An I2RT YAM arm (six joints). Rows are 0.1 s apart.
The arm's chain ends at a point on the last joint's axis. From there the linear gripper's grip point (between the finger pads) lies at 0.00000 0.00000 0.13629 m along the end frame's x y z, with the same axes.
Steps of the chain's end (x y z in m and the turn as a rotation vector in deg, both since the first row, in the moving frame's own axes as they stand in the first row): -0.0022, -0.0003, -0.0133, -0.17, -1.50, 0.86; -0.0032, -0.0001, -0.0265, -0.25, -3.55, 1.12; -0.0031, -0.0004, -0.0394, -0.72, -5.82, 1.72; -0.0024, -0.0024, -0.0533, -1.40, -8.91, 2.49; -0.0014, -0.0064, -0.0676, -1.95, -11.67, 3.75; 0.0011, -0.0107, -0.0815, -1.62, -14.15, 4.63; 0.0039, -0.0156, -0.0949, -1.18, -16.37, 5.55
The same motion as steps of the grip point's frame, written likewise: -0.0058, 0.0001, -0.0133, -0.17, -1.50, 0.86; -0.0116, 0.0004, -0.0268, -0.25, -3.55, 1.12; -0.0169, 0.0011, -0.0401, -0.72, -5.82, 1.72; -0.0236, 0.0005, -0.0550, -1.40, -8.91, 2.49; -0.0291, -0.0027, -0.0705, -1.95, -11.67, 3.75; -0.0323, -0.0082, -0.0857, -1.62, -14.15, 4.63; -0.0346, -0.0147, -0.1004, -1.18, -16.37, 5.55
